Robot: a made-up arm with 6 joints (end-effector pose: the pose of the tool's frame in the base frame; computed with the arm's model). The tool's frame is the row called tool. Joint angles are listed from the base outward.
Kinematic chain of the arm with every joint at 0, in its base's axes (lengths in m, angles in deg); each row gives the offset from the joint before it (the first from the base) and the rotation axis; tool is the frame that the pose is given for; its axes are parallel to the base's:
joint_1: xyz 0 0 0.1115 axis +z
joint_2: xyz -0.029 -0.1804 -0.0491 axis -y
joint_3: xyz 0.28 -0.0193 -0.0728 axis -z
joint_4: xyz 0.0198 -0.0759 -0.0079 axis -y
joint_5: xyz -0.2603 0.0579 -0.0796 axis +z
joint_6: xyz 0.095 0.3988 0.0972 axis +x
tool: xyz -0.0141 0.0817 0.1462
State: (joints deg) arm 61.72 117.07 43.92 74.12 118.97 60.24
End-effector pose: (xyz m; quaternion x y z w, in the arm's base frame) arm 0.2939 0.4023 0.3310 -0.1036 -0.8019 0.3631 0.4631
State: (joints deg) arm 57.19 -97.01 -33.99 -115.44 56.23 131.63
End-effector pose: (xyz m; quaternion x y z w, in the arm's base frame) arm 0.0810 0.2179 -0.2999 0.3761 -0.3167 0.8639 0.1092
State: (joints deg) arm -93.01 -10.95 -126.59 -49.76 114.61 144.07
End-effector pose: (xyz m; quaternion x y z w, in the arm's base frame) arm -0.4849 -0.5198 0.2375 -0.3020 -0.9286 -0.0551 0.2084
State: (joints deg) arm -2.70 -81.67 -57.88 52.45 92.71 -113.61
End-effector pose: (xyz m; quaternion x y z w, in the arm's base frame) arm -0.7909 -0.4417 -0.1053 -0.1359 -0.7119 0.2493 0.6424
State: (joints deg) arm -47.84 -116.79 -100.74 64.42 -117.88 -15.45
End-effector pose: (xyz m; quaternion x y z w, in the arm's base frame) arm -0.2598 0.0299 -0.5384 0.4565 0.7428 -0.4734 0.1256
